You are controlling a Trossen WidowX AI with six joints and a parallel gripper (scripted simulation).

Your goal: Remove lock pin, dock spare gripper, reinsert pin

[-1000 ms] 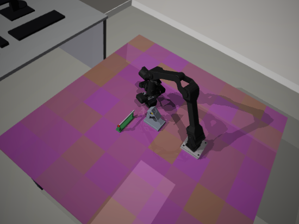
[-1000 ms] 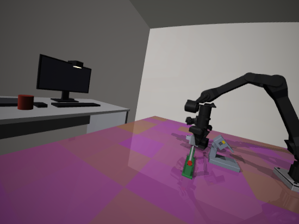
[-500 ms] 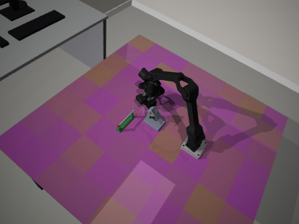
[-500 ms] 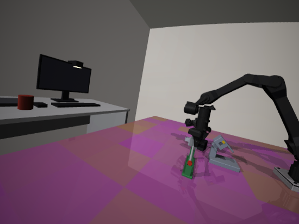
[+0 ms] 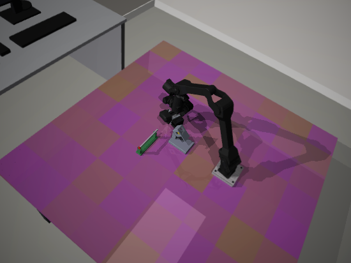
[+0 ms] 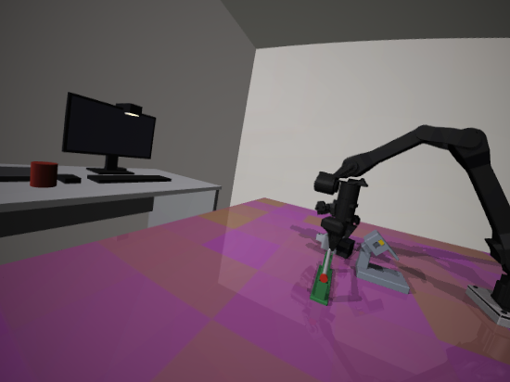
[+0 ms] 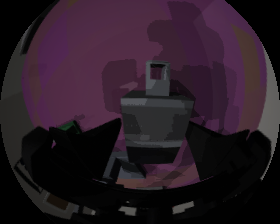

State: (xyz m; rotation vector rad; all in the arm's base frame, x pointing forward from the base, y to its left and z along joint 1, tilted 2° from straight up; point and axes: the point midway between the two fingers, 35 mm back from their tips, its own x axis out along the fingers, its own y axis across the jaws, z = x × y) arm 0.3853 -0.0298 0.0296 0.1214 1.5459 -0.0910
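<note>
Right now my gripper tip is 1 cm below the spare gripper and 1 cm short of it. Also, from my gripper tip: grey mount 11 cm behind, 8 cm to the left, 4 cm above; then green cradle 21 cm to the left, 2 cm behind, 1 cm above.
</note>
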